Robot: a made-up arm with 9 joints. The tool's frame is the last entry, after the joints.
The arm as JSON. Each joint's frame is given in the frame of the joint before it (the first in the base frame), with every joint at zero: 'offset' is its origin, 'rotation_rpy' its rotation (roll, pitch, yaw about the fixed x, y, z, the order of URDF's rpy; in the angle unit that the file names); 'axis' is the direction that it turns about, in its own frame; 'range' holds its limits. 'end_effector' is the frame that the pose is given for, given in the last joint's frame.
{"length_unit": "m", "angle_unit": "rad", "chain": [
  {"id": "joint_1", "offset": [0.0, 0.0, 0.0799], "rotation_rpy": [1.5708, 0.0, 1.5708], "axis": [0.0, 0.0, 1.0], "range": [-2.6, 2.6]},
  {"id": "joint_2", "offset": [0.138, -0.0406, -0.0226], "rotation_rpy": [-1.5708, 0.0, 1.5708], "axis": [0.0, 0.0, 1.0], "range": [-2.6, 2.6]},
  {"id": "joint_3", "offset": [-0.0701, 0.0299, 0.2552], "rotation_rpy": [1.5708, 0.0, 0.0], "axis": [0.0, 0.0, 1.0], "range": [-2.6, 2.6]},
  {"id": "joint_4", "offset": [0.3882, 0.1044, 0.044], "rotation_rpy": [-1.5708, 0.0, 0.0], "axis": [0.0, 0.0, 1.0], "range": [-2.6, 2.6]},
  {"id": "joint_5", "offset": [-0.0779, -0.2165, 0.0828], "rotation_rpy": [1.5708, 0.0, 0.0], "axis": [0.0, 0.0, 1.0], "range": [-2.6, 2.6]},
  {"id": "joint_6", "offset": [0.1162, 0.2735, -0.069], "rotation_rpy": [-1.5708, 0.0, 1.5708], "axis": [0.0, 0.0, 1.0], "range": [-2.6, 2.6]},
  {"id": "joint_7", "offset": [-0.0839, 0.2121, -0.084], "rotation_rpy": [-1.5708, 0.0, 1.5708], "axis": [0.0, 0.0, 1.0], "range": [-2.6, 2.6]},
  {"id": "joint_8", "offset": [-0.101, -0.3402, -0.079], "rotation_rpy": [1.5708, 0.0, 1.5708], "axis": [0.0, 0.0, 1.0], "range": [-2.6, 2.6]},
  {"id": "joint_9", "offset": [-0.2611, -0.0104, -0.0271], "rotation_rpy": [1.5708, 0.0, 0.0], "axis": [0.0, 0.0, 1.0], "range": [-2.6, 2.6]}
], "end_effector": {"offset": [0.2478, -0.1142, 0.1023], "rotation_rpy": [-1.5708, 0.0, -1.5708]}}
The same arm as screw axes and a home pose.
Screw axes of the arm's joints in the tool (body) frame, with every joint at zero. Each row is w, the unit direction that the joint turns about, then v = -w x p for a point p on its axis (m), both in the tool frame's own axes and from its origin. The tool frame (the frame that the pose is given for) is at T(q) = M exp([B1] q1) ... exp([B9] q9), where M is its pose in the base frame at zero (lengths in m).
B1: w 1 -0.000007 0.000015 v 0 -0.0463 -0.6857
B2: w -0.000007 -1 0.000007 v -0.0869 0 0.1918
B3: w 1 -0.000007 0.000015 v 0 -0.157 -0.5685
B4: w -0.000007 -1 0.000007 v 0.2312 0 0.1777
B5: w 1 -0.000007 0.000015 v 0 0.1533 -0.3813
B6: w 0.000015 -0.000007 -1 v -0.1078 -0.0302 0
B7: w 0.000007 1 -0.000007 v -0.3535 0 -0.2423
B8: w -1 0.000007 -0.000015 v 0 -0.0133 0.1127
B9: w -0.000007 -1 0.000007 v -0.2478 0 0.1142
M =
1 -0.000007 0.000015 0.1692
0.000007 1 -0.000007 -0.6857
-0.000015 0.000007 1 0.1262
0 0 0 1
Joint limits (deg, base to tool): -148.97..148.97 -148.97..148.97 -148.97..148.97 -148.97..148.97 -148.97..148.97 -148.97..148.97 -148.97..148.97 -148.97..148.97 -148.97..148.97

